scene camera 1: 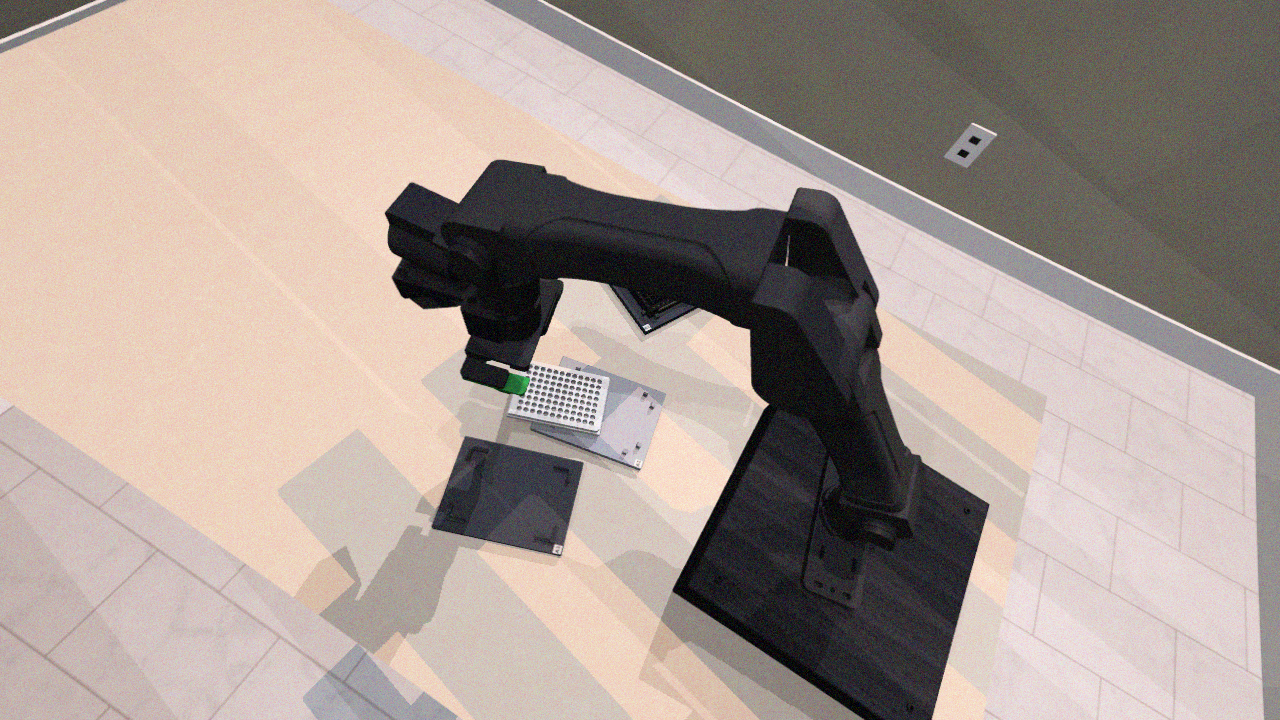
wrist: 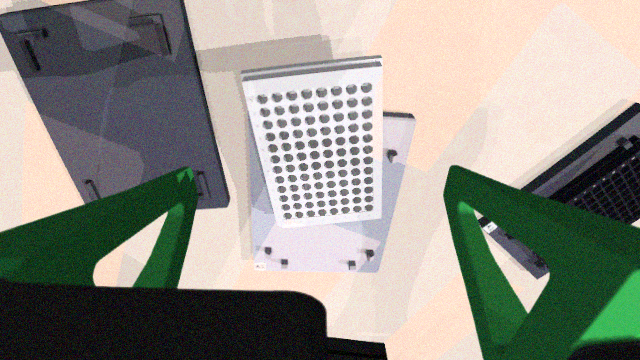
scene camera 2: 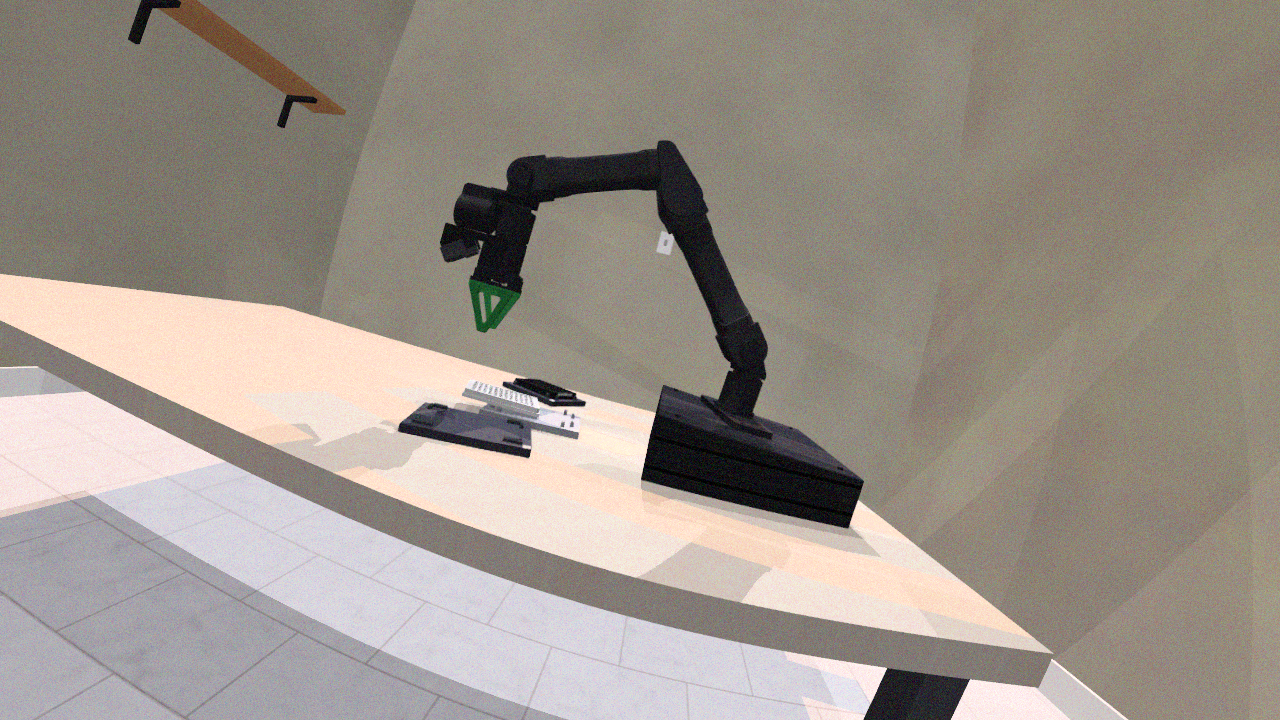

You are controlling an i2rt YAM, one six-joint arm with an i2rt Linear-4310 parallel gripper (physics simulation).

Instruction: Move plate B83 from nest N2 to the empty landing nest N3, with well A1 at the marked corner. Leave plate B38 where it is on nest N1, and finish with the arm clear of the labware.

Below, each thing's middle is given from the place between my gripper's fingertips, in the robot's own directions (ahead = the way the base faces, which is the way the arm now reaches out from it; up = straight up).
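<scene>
You'll find the grey holder (scene camera 1: 631, 411) 12 cm below my hand, 11 cm behind it and 2 cm to the right of it.
</scene>
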